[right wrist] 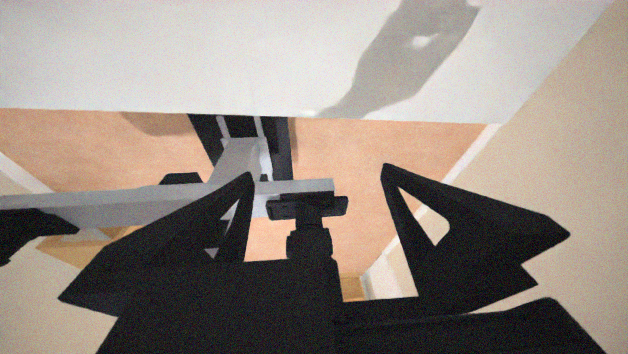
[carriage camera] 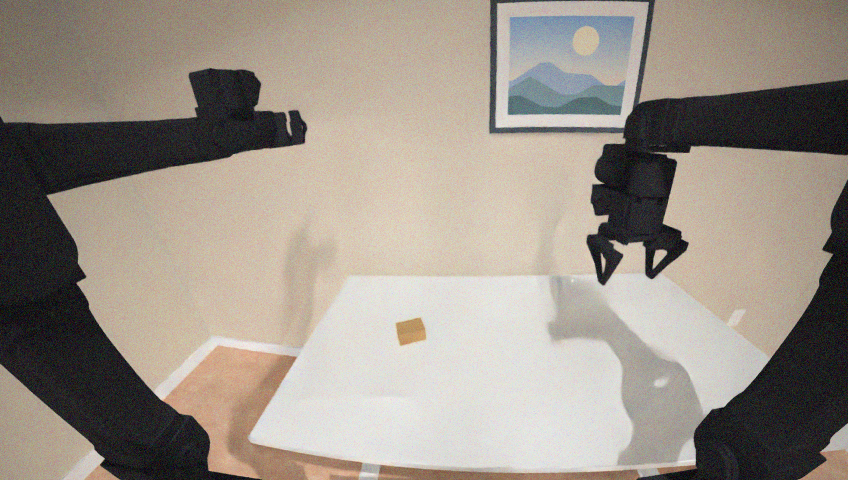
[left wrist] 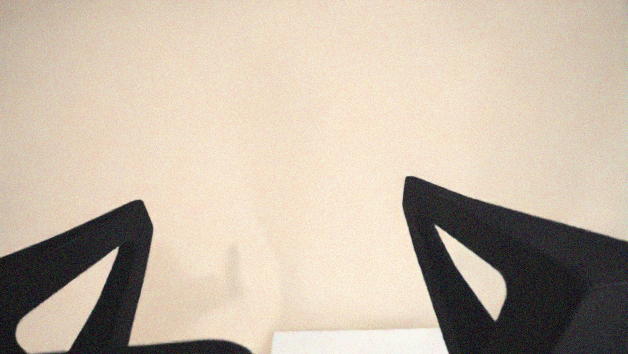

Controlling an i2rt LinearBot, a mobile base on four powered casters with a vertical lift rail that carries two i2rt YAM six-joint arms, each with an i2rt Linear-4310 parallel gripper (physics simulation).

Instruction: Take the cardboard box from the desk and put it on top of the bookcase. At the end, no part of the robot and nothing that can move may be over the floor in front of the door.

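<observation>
Left gripper: visible in the left wrist view and the carriage camera view. Left gripper out of frame in the right wrist view. Left gripper, same spot: point(left wrist: 559, 278) and point(carriage camera: 288, 111). Right gripper: visible in the carriage camera view and the right wrist view. Right gripper out of frame in the left wrist view. Right gripper, same spot: point(right wrist: 158, 280) and point(carriage camera: 598, 234).
</observation>
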